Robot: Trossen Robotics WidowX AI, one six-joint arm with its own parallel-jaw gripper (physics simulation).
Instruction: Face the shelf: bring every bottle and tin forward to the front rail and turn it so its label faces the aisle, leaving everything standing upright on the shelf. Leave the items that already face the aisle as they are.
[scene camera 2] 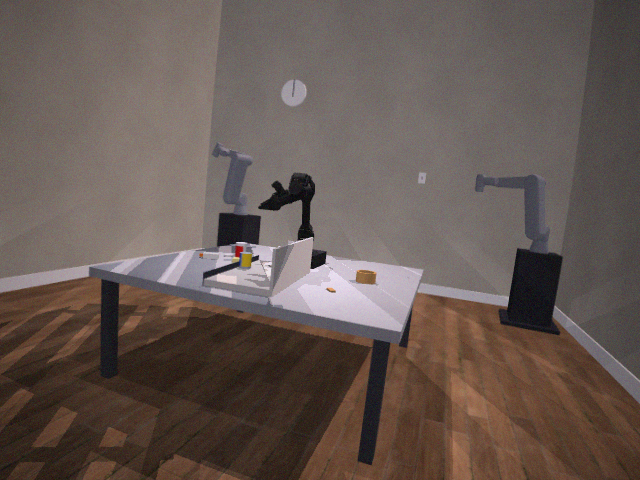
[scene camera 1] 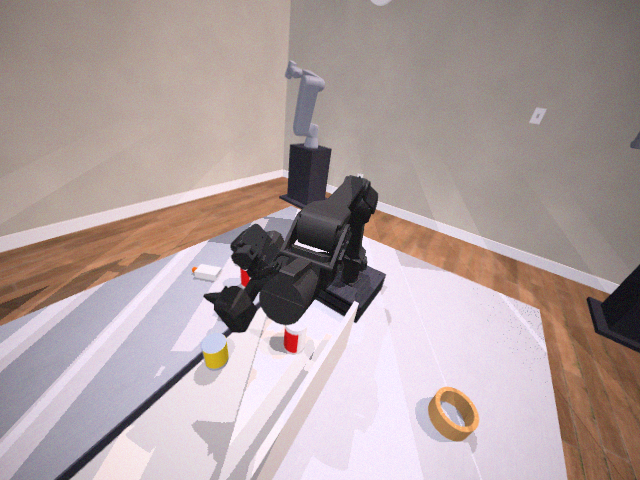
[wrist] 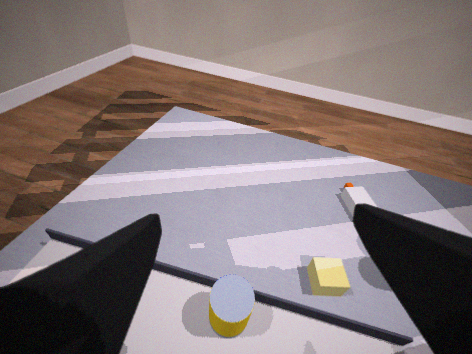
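Seen in the pictures: gripper, fingertip midpoint: (scene camera 2: pixel 259 206) (scene camera 1: pixel 220 277) (wrist: pixel 256 217); arm's base at its link origin: (scene camera 1: pixel 349 278).
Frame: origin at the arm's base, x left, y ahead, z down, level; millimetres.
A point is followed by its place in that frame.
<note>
The yellow tin (scene camera 1: pixel 215 355) {x -50, y 479, z -12 mm} (scene camera 2: pixel 246 259) {x -56, y 488, z 4 mm} (wrist: pixel 230 324) {x -49, y 457, z -15 mm} with a pale blue top stands upright on the shelf board (scene camera 1: pixel 206 395) {x -17, y 528, z 48 mm} (scene camera 2: pixel 235 287) {x 85, y 756, z 61 mm}, close to the dark front rail (scene camera 1: pixel 135 414) {x -73, y 644, z 33 mm} (scene camera 2: pixel 225 269) {x -81, y 606, z 39 mm} (wrist: pixel 320 313) {x -127, y 353, z 24 mm}. A red-and-white tin (scene camera 1: pixel 292 339) {x 45, y 327, z -17 mm} stands upright farther back, near the pale back panel (scene camera 1: pixel 336 348) {x 151, y 293, z -53 mm} (scene camera 2: pixel 294 266) {x 184, y 473, z -2 mm}. Another red tin (scene camera 1: pixel 245 276) {x -261, y 248, z 17 mm} (scene camera 2: pixel 239 250) {x -265, y 251, z 14 mm} stands outside the rail, partly hidden by the arm in scene camera 1. My gripper (scene camera 1: pixel 222 276) {x -31, y 454, z -242 mm} (scene camera 2: pixel 261 207) {x -31, y 454, z -242 mm} (wrist: pixel 256 217) {x -31, y 454, z -242 mm} is open and empty, above the board. The yellow tin shows low between its fingers in the wrist view.
A yellow block (scene camera 2: pixel 235 259) {x -201, y 371, z 40 mm} (wrist: pixel 328 277) {x -192, y 348, z 36 mm} and a white object with an orange tip (scene camera 1: pixel 207 272) {x -396, y 315, z 46 mm} (scene camera 2: pixel 210 255) {x -398, y 324, z 55 mm} (wrist: pixel 357 199) {x -407, y 316, z 46 mm} lie beyond the rail. An orange ring (scene camera 1: pixel 443 423) {x 410, y 215, z 37 mm} (scene camera 2: pixel 366 279) {x 439, y 214, z 52 mm} and a small orange piece (scene camera 2: pixel 330 290) {x 365, y 482, z 69 mm} lie behind the back panel.
</note>
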